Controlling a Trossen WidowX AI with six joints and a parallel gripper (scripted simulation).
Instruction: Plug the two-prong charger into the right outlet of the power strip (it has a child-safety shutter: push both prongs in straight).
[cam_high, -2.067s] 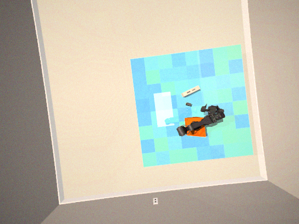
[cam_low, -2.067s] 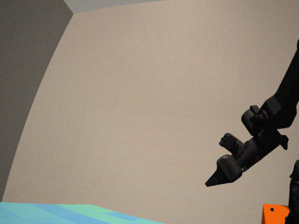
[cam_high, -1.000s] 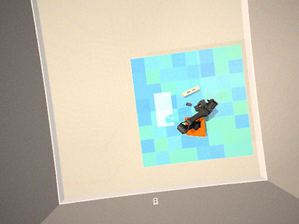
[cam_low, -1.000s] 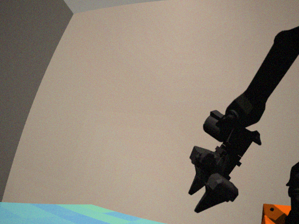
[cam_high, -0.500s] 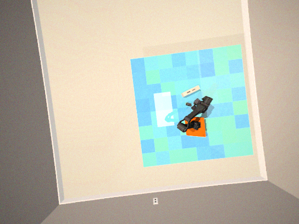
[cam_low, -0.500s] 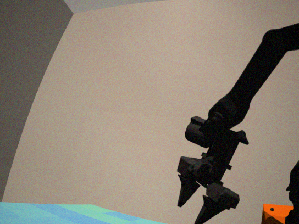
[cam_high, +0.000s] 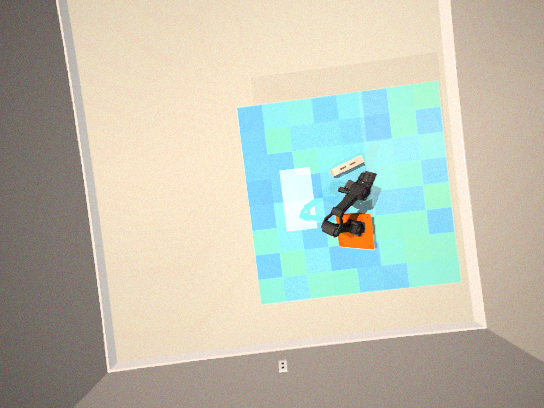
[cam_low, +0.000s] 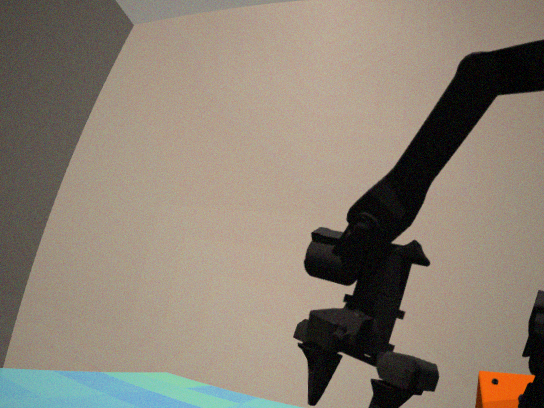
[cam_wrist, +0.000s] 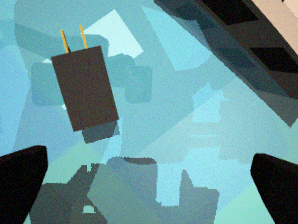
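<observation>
Right now my gripper tip is 5 cm to the right of the dark grey charger and 8 cm above it.
</observation>
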